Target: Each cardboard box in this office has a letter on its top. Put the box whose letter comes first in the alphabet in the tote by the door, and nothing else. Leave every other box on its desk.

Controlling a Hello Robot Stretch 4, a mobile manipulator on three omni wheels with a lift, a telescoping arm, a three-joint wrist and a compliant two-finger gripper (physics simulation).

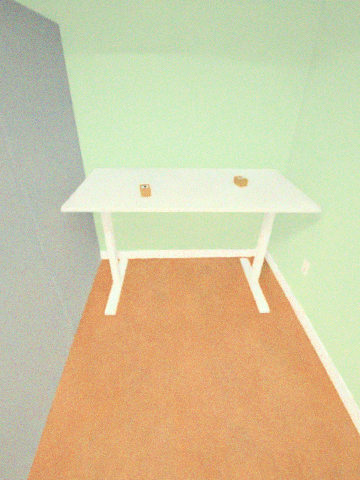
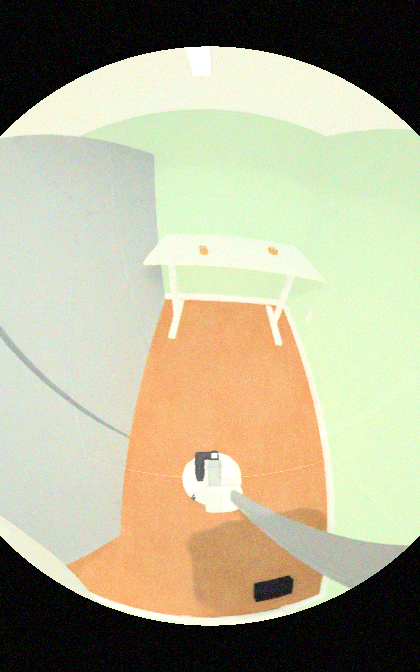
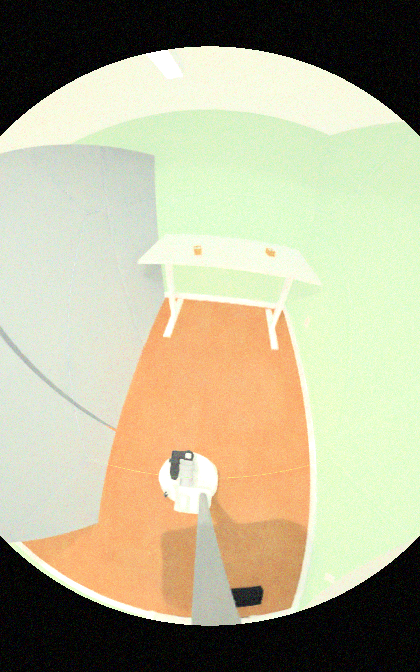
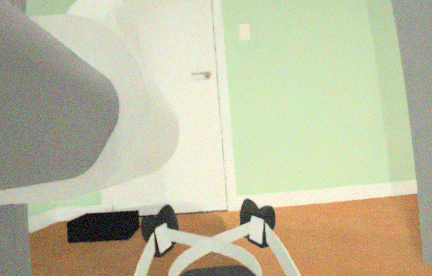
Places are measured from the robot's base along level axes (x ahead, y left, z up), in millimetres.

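Where they show: gripper, fingertip midpoint: [image 4: 208, 217].
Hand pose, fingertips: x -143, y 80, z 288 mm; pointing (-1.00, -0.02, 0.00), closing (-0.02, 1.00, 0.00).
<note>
Each offset is from my fingertips to the top centre of the thing. Level surfaces: height alone.
A small cardboard box @(7 mm left, 1705 mm ahead, 685 mm up) [image 1: 145, 190] [image 2: 203, 250] [image 3: 197, 250] sits on the left half of the white desk @(635 mm up) [image 1: 195, 200] [image 2: 235, 259] [image 3: 232, 259]. Its top has a dark mark, too small to read. A second cardboard box [image 1: 241, 181] [image 2: 273, 251] [image 3: 270, 252] sits turned at an angle on the right half; its letter is unreadable. The black tote @(556 mm right, 1096 mm back, 215 mm down) [image 2: 273, 589] [image 3: 248, 596] [image 4: 103, 226] stands on the floor behind my base, near the white door [image 4: 200, 125]. My gripper [image 4: 208, 217] is open, its fingertips apart with nothing between them, far from both boxes.
A tall grey partition [image 1: 40, 200] [image 2: 75, 300] [image 3: 75, 300] runs along the left. A green wall [image 1: 325, 225] [image 2: 370, 350] stands on the right. My round white base [image 2: 230, 465] [image 3: 205, 465] is on the orange floor [image 2: 225, 390] between them, with the desk at the far end.
</note>
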